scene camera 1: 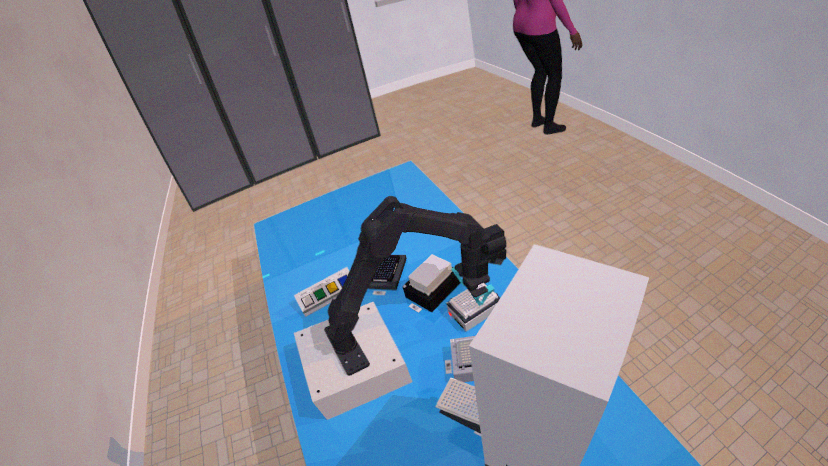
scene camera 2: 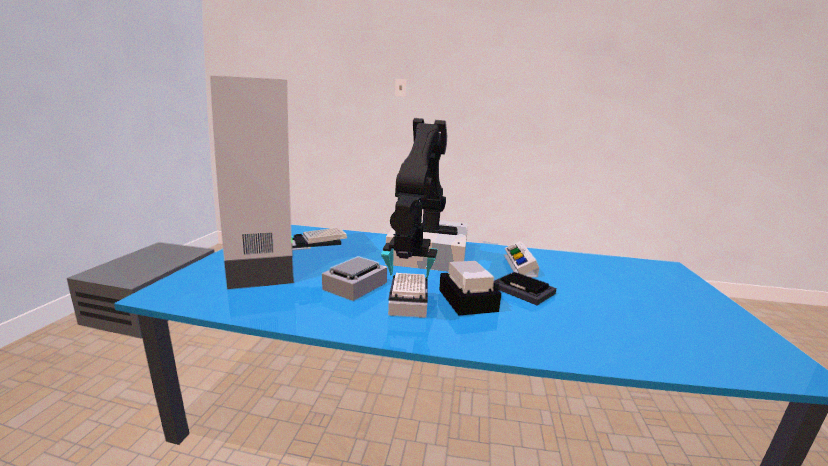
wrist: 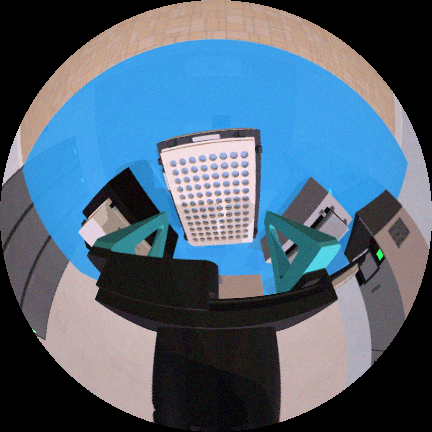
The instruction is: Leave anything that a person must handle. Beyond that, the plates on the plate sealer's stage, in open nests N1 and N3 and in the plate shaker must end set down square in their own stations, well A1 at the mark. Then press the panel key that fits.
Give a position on a button box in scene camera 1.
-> At 319, 295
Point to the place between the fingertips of my gripper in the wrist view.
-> At 215, 216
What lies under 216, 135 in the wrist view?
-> A shaker station.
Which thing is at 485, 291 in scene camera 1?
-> My gripper.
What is my gripper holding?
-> Nothing.
